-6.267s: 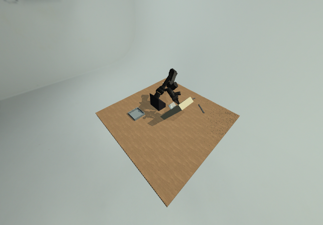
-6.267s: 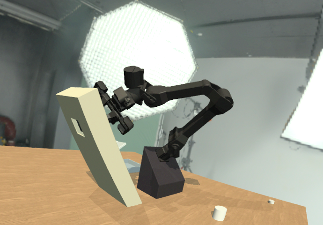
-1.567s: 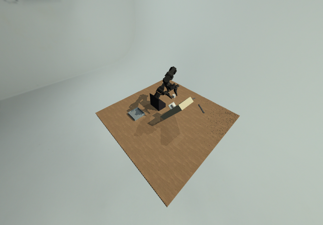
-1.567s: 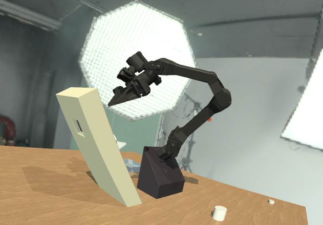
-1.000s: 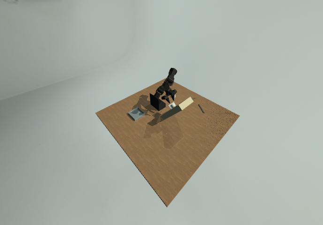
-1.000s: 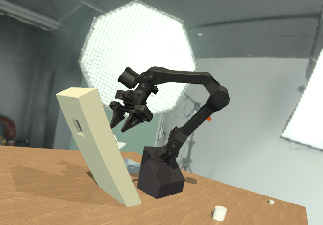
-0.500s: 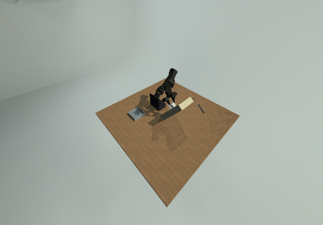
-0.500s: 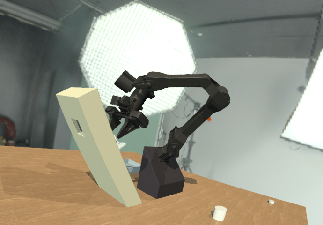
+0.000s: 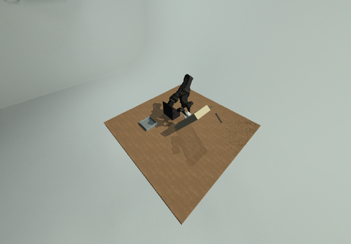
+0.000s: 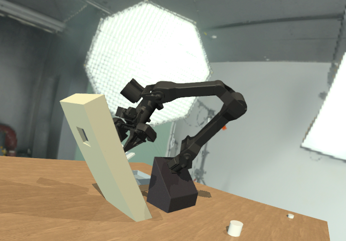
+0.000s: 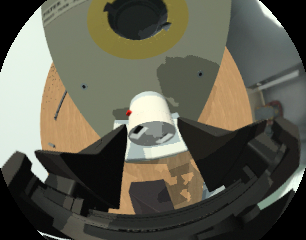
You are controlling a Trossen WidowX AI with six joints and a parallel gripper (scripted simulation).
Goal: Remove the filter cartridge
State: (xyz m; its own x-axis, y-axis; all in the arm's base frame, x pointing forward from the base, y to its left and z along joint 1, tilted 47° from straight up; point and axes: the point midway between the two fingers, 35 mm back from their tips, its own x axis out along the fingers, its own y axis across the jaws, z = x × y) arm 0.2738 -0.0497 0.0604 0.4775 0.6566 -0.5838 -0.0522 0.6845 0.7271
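Now: the round grey filter cartridge right at my gripper tip. The rest, counted from my gripper tip: spare white cylinder: 280 mm behind, 320 mm to the left, 190 mm below; grey-blue tray: 330 mm behind, 300 mm to the right, 200 mm below.
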